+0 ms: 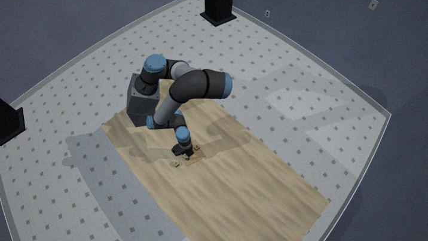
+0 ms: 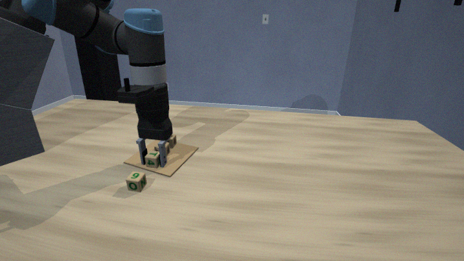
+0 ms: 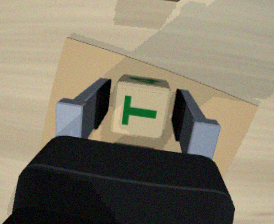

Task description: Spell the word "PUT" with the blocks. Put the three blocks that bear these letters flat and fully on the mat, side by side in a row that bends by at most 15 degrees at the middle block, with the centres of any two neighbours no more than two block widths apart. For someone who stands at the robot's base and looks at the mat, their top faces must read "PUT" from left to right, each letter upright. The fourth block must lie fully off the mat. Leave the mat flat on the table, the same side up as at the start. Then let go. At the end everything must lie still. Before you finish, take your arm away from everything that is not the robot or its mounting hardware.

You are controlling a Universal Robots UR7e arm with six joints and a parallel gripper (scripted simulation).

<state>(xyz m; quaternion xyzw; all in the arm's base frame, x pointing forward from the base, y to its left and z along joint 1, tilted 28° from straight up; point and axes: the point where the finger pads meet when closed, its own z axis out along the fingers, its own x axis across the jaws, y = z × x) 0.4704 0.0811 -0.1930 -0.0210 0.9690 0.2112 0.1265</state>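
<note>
The T block is right at my hand. Also, from my hand: tan mat 50 mm to the left, 20 mm below; then U block 50 mm to the left; then O block 10 mm ahead, 80 mm to the right, 10 mm below.
</note>
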